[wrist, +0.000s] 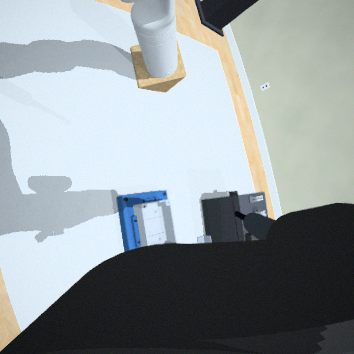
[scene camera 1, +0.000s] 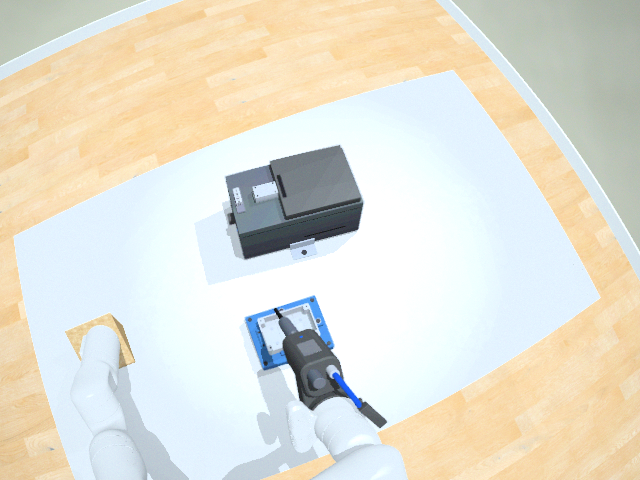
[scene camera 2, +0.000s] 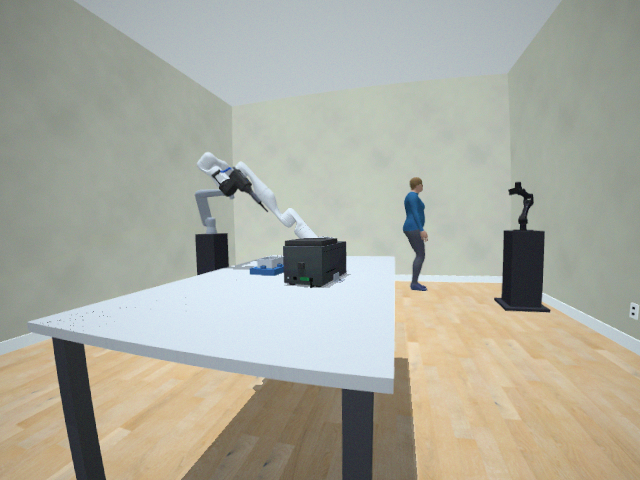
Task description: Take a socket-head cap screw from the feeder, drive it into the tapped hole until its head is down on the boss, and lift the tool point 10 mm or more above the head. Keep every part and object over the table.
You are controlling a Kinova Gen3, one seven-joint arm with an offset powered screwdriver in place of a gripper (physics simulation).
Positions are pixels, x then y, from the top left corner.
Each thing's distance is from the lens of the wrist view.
blue fixture plate (wrist: 125, 210): 46 cm
dark screw feeder (wrist: 218, 213): 60 cm
The marked spots on the dark screw feeder and the blue fixture plate are 27 cm apart.
